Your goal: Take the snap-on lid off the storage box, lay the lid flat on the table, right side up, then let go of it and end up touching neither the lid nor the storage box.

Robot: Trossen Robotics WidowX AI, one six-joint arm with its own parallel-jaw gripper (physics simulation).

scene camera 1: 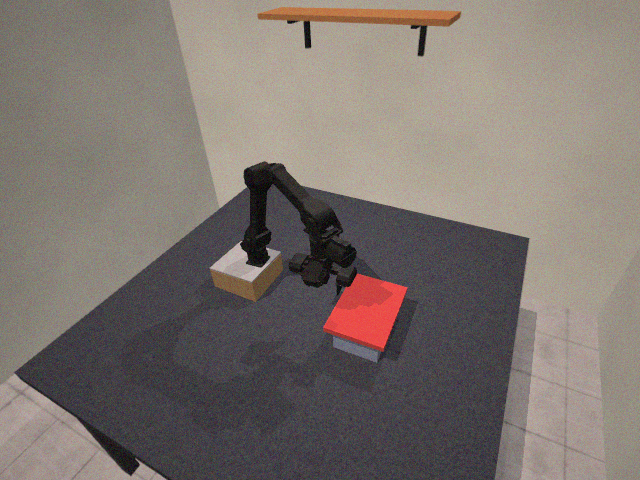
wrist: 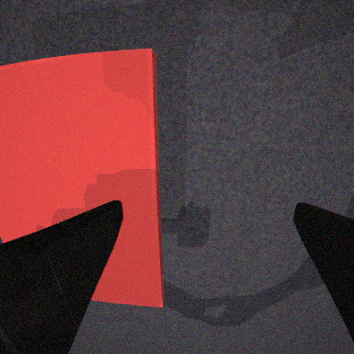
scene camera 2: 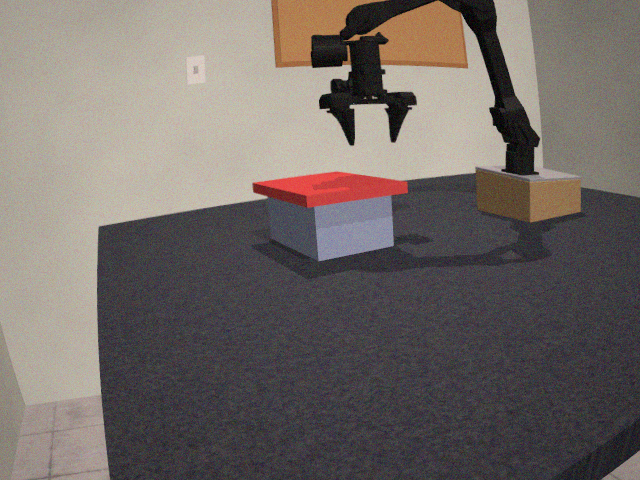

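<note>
The red lid (scene camera 1: pixel 369 315) (scene camera 2: pixel 330 187) (wrist: pixel 65 135) lies flat on top of the blue-grey storage box (scene camera 1: pixel 356 347) (scene camera 2: pixel 354 227) and overhangs its sides. The box stands upright on the table. My gripper (scene camera 2: pixel 372 143) (wrist: pixel 208 210) is open and empty and points down, above the level of the lid and apart from it. In the wrist view the left finger shows over the lid near its edge, and the right finger shows over the table beyond that edge. In scene camera 1 the arm hides most of the fingers.
The arm's base stands on a wooden block with a pale top (scene camera 1: pixel 235 286) (scene camera 2: pixel 504 195), on the dark table (scene camera 1: pixel 439 413) (scene camera 2: pixel 361 361). A wooden shelf (scene camera 1: pixel 356 16) is on the wall, high above the table. A brown board (scene camera 2: pixel 423 46) hangs behind the arm.
</note>
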